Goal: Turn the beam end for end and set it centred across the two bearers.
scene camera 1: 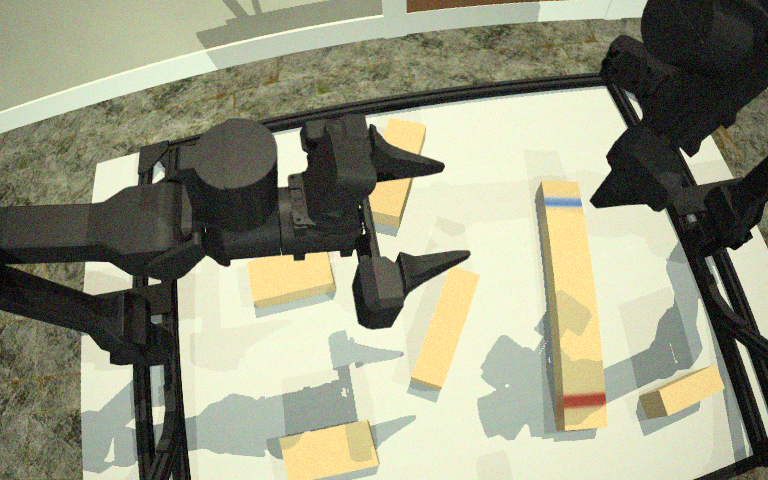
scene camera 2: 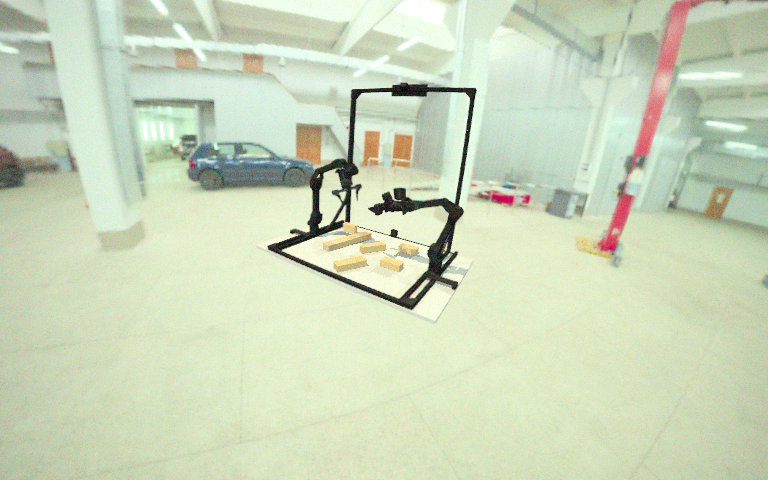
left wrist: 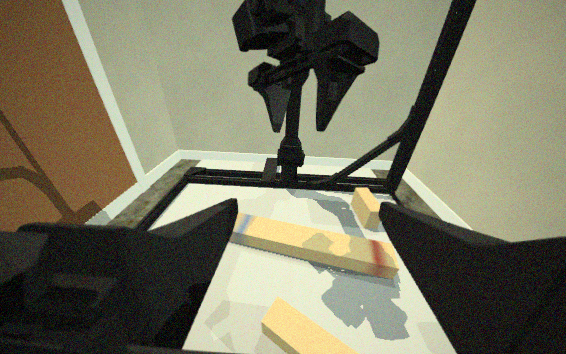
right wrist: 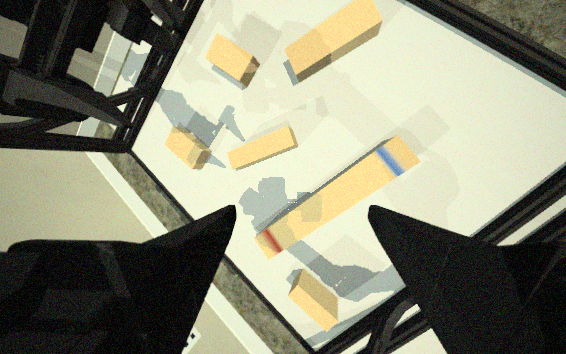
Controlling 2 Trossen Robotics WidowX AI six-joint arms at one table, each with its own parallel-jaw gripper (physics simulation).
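Pixels of known places: left gripper, between the fingertips: [scene camera 1: 456, 209] [scene camera 2: 372, 207] [left wrist: 308, 206] [right wrist: 151, 81]; right gripper, between the fingertips: [scene camera 1: 607, 180] [scene camera 2: 350, 203] [left wrist: 295, 132] [right wrist: 301, 211]; left arm's base, origin of its link: [scene camera 1: 153, 345] [scene camera 2: 434, 271] [right wrist: 164, 42]; right arm's base, origin of its link: [scene camera 1: 704, 238] [scene camera 2: 314, 232] [left wrist: 288, 178].
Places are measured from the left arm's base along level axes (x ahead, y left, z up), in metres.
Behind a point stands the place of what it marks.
Note:
The long tan beam [scene camera 1: 572, 254] @(x 0.649, y 0.017, z 0.019 m) [scene camera 2: 346, 241] @(x 0.614, y 0.004, z 0.013 m) [left wrist: 295, 237] @(x 0.630, y -0.019, z 0.019 m) [right wrist: 340, 192] @(x 0.639, y -0.001, z 0.019 m) lies flat on the table. In scene camera 1 its blue band is at the top end and its red band at the bottom end. Two short wide blocks, seemingly the bearers, lie apart at the left there: one [scene camera 1: 291, 277] @(x 0.236, y 0.064, z 0.019 m) [scene camera 2: 391, 264] @(x 0.220, y 0.104, z 0.012 m) [right wrist: 230, 54] @(x 0.237, y 0.080, z 0.019 m) farther up, one [scene camera 1: 328, 450] @(x 0.253, y -0.186, z 0.019 m) [scene camera 2: 408, 249] @(x 0.238, y -0.157, z 0.011 m) [right wrist: 186, 146] @(x 0.262, y -0.177, z 0.019 m) lower. My left gripper [scene camera 1: 456, 209] @(x 0.435, y -0.004, z 0.278 m) [scene camera 2: 372, 210] @(x 0.435, y -0.004, z 0.278 m) [left wrist: 308, 206] @(x 0.435, y -0.004, z 0.278 m) is open and empty, above the table left of the beam. My right gripper [scene camera 2: 348, 198] @(x 0.597, y 0.001, z 0.274 m) [left wrist: 295, 132] @(x 0.597, y 0.001, z 0.274 m) [right wrist: 301, 211] @(x 0.597, y 0.001, z 0.274 m) is open and empty, high above the beam's side of the table.
A thin block [scene camera 1: 445, 328] @(x 0.435, y -0.051, z 0.025 m) [scene camera 2: 372, 247] @(x 0.427, y -0.023, z 0.014 m) [left wrist: 305, 327] @(x 0.458, y -0.030, z 0.025 m) [right wrist: 262, 148] @(x 0.446, y -0.039, z 0.025 m) lies between the beam and the short blocks. A thick block [scene camera 1: 390, 200] @(x 0.399, y 0.158, z 0.019 m) [scene camera 2: 350, 263] @(x 0.396, y 0.247, z 0.017 m) [right wrist: 335, 37] @(x 0.429, y 0.225, z 0.019 m) lies partly under my left gripper's view in scene camera 1. Another block [scene camera 1: 688, 390] @(x 0.753, y -0.226, z 0.044 m) [left wrist: 366, 202] @(x 0.741, y -0.213, z 0.044 m) [right wrist: 315, 302] @(x 0.756, y -0.210, z 0.044 m) lies near the beam's red end.

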